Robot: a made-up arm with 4 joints. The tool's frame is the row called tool. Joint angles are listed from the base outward.
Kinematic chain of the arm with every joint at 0, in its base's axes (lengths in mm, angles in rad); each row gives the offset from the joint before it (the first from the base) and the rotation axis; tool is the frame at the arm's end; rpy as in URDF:
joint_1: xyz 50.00 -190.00 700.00 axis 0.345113 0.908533 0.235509
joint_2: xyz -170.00 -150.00 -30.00 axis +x
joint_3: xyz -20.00 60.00 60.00 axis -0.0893 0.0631 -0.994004
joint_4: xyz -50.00 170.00 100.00 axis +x
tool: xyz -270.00 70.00 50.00 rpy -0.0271 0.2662 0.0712
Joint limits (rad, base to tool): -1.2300..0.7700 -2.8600..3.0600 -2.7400..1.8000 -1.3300..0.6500
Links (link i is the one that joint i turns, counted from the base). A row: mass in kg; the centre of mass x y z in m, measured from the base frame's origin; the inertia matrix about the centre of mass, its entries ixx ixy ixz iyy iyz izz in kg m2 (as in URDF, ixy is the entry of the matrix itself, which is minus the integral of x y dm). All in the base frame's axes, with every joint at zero. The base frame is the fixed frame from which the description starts. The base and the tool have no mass.
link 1: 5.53; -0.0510 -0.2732 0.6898; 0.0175 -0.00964 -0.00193 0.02 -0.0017 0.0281
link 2: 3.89; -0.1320 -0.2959 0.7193; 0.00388 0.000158 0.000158 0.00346 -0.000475 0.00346
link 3: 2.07; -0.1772 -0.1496 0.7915; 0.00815 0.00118 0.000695 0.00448 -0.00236 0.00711
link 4: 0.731; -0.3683 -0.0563 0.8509; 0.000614 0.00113 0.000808 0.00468 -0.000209 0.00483
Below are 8 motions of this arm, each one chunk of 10 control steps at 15 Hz.
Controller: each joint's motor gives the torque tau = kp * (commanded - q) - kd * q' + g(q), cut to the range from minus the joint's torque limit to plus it. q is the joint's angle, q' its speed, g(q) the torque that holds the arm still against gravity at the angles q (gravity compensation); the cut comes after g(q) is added. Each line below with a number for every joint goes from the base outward.
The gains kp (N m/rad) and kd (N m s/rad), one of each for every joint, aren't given. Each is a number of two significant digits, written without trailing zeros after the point. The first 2 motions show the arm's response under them.
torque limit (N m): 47 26 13 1.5
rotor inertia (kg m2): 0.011 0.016 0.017 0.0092
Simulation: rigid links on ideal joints. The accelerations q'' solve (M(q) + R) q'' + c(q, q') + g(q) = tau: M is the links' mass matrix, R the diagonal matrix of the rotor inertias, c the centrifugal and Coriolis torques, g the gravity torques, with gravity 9.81 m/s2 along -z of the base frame. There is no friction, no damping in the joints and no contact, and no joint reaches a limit. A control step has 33 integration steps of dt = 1/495 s. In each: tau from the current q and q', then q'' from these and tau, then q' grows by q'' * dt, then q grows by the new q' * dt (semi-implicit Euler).
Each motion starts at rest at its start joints. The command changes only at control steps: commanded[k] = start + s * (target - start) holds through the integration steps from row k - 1 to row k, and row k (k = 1, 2, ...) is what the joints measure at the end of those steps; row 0 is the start. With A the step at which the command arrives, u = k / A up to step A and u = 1 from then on. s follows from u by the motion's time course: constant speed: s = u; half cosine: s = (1 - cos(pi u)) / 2; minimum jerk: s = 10 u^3 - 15 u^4 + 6 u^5; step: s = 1 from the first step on.
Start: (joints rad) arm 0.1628 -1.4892 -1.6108 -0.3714
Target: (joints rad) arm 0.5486 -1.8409 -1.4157 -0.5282
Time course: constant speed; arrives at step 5
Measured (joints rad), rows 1 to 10:
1: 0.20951 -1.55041 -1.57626 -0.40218
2: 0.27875 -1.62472 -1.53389 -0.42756
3: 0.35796 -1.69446 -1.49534 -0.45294
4: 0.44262 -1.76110 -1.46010 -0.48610
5: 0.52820 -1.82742 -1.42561 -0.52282
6: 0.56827 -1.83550 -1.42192 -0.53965
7: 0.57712 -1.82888 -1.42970 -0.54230
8: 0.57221 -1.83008 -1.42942 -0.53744
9: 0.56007 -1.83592 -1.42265 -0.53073
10: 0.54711 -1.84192 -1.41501 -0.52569
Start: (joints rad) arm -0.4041 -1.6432 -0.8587 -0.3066
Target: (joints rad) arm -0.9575 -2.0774 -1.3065 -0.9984
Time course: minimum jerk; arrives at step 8
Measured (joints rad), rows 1 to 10:
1: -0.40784 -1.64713 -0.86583 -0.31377
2: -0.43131 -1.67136 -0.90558 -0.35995
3: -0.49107 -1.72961 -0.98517 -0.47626
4: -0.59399 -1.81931 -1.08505 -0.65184
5: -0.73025 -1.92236 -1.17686 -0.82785
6: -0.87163 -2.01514 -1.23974 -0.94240
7: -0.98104 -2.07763 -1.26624 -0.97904
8: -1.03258 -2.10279 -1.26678 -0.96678
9: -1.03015 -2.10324 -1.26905 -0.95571
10: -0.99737 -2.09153 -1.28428 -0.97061
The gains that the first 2 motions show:
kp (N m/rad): 69 55 55 4.9
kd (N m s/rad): 3.4 2.5 2.8 0.18
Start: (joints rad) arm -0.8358 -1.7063 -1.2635 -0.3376
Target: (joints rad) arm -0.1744 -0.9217 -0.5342 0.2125
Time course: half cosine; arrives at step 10
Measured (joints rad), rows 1 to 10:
1: -0.82934 -1.69381 -1.24745 -0.32534
2: -0.80407 -1.65214 -1.19682 -0.28760
3: -0.75186 -1.57822 -1.11492 -0.22992
4: -0.67177 -1.47667 -1.01407 -0.16176
5: -0.56938 -1.35635 -0.90618 -0.08569
6: -0.45498 -1.22876 -0.80128 -0.00169
7: -0.34100 -1.10629 -0.70796 0.08558
8: -0.23975 -1.00095 -0.63375 0.16568
9: -0.16240 -0.92377 -0.58497 0.22672
10: -0.11829 -0.88409 -0.56624 0.25893

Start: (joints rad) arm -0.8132 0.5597 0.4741 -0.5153
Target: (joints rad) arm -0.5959 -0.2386 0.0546 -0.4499
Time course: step
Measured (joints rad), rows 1 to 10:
1: -0.52732 0.10373 0.18875 -0.38509
2: -0.50820 -0.17760 0.10326 -0.33152
3: -0.62170 -0.27275 0.04947 -0.43784
4: -0.68623 -0.32708 0.04805 -0.54814
5: -0.69572 -0.33394 0.06919 -0.55460
6: -0.66592 -0.30349 0.07489 -0.49732
7: -0.61865 -0.25760 0.06307 -0.44582
8: -0.57607 -0.21727 0.04907 -0.41980
9: -0.55272 -0.19620 0.04316 -0.41140
10: -0.55216 -0.19716 0.04475 -0.41517

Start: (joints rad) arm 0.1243 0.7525 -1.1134 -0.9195
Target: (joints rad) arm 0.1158 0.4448 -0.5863 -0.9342
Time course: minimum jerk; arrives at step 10
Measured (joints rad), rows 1 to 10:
1: 0.12404 0.75138 -1.11128 -0.92018
2: 0.12253 0.74320 -1.09661 -0.92388
3: 0.11961 0.71900 -1.05581 -0.92983
4: 0.11739 0.67516 -0.98351 -0.93239
5: 0.11829 0.61668 -0.88662 -0.92781
6: 0.12205 0.55405 -0.78089 -0.91932
7: 0.12547 0.49855 -0.68510 -0.91361
8: 0.12511 0.45848 -0.61526 -0.91456
9: 0.12033 0.43737 -0.57933 -0.92094
10: 0.11384 0.43324 -0.57324 -0.92917

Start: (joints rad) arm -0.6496 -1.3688 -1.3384 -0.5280
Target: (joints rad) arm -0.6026 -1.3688 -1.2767 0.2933
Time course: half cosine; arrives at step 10
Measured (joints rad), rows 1 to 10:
1: -0.64892 -1.36863 -1.33721 -0.51612
2: -0.64648 -1.36839 -1.33338 -0.46922
3: -0.64203 -1.36846 -1.32690 -0.37902
4: -0.63603 -1.36883 -1.31848 -0.25825
5: -0.62910 -1.36927 -1.30909 -0.12505
6: -0.62180 -1.36954 -1.29970 0.00647
7: -0.61469 -1.36957 -1.29129 0.12537
8: -0.60840 -1.36935 -1.28470 0.22122
9: -0.60359 -1.36894 -1.28050 0.28446
10: -0.60085 -1.36845 -1.27898 0.30840

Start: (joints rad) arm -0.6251 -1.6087 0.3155 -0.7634
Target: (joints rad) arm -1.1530 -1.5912 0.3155 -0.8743
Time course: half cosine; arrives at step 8
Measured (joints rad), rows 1 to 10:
1: -0.63285 -1.60613 0.31104 -0.76853
2: -0.66346 -1.59829 0.30048 -0.78400
3: -0.72691 -1.58786 0.29105 -0.80478
4: -0.82260 -1.58083 0.28931 -0.82240
5: -0.93881 -1.58164 0.29717 -0.83412
6: -1.05556 -1.59034 0.31263 -0.84281
7: -1.15020 -1.60315 0.33117 -0.85122
8: -1.20355 -1.61500 0.34699 -0.85771
9: -1.21271 -1.61944 0.35070 -0.86292
10: -1.19279 -1.61249 0.33893 -0.86947

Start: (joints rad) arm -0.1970 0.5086 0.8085 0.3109
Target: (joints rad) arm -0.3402 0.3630 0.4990 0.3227
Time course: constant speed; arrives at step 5
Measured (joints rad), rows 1 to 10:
1: -0.19787 0.49902 0.77788 0.30987
2: -0.21712 0.47842 0.71842 0.31880
3: -0.25401 0.44734 0.64674 0.33104
4: -0.29731 0.40861 0.57481 0.33382
5: -0.33805 0.36792 0.50858 0.32657
6: -0.37211 0.34175 0.47939 0.31872
7: -0.38121 0.32986 0.48124 0.30624
8: -0.36924 0.33377 0.49263 0.29808
9: -0.34997 0.34987 0.50044 0.30599
10: -0.33387 0.36795 0.50239 0.32466

